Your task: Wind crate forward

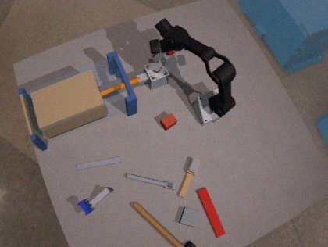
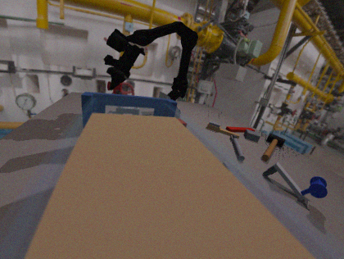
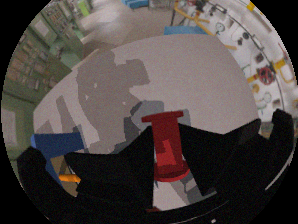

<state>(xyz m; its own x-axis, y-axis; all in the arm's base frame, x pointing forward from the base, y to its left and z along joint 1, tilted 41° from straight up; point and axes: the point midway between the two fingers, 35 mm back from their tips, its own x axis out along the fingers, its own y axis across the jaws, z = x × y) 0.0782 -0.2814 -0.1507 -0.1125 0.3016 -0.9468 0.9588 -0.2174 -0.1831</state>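
Right now the red-knobbed crank is 40 mm ahead of my gripper tip, 30 mm to the left of it and 30 mm below it. Also, from my gripper tip: blue steel frame (250 mm ahead, 60 mm to the left, 30 mm below); then red knob (20 mm to the left); then grey winch (80 mm ahead, 60 mm to the left, 100 mm below).
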